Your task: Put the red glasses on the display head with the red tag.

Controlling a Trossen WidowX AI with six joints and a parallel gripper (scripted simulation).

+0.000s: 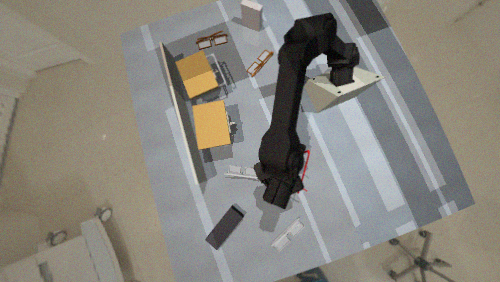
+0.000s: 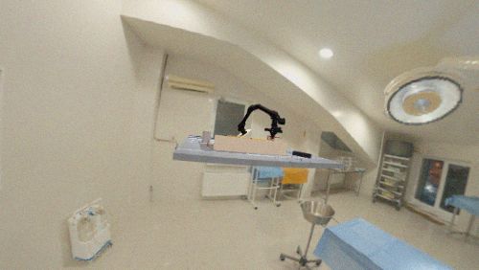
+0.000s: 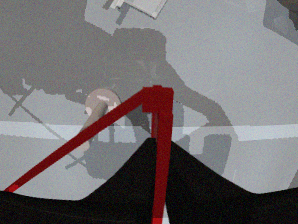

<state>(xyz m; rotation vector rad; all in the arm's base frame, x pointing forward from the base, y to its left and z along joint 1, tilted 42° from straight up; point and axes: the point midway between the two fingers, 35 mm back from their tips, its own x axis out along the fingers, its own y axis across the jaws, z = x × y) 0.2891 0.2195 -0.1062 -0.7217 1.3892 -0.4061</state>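
My gripper tip is now 90 mm above the round peg, 50 mm to the right of it and 30 mm past it. Also, from my gripper tip: upright board: 320 mm ahead, 280 mm to the right, 60 mm below; then grey block: 660 mm to the right, 60 mm below, 50 mm behind; then dark case: 250 mm ahead, 210 mm to the left, 100 mm below.
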